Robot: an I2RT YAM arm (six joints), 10 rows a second.
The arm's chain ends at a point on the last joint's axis. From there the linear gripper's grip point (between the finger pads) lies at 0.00 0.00 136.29 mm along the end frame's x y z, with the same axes.
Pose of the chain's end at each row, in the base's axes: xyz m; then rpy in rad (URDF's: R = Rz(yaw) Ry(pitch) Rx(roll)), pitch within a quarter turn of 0, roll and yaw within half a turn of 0:
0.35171 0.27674 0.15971 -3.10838 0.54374 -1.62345
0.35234 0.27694 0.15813 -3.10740 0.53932 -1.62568
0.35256 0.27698 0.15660 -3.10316 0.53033 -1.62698
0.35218 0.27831 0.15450 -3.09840 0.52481 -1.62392
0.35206 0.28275 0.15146 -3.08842 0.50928 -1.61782
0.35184 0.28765 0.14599 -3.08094 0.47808 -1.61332
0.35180 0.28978 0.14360 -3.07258 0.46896 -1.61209
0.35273 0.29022 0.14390 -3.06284 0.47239 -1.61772
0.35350 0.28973 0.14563 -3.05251 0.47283 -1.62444
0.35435 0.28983 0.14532 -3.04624 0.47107 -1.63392
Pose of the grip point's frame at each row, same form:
0.35994 0.34687 0.04314 -3.10838 0.54374 -1.62345
0.36083 0.34653 0.04125 -3.10740 0.53932 -1.62568
0.36166 0.34546 0.03912 -3.10316 0.53033 -1.62698
0.36168 0.34613 0.03666 -3.09840 0.52481 -1.62392
0.36241 0.34869 0.03263 -3.08842 0.50928 -1.61782
0.36275 0.34983 0.02520 -3.08094 0.47808 -1.61332
0.36373 0.35079 0.02231 -3.07258 0.46896 -1.61209
0.36634 0.35147 0.02291 -3.06284 0.47239 -1.61772
0.36892 0.35081 0.02477 -3.05251 0.47283 -1.62444
0.37118 0.35046 0.02443 -3.04624 0.47107 -1.63392

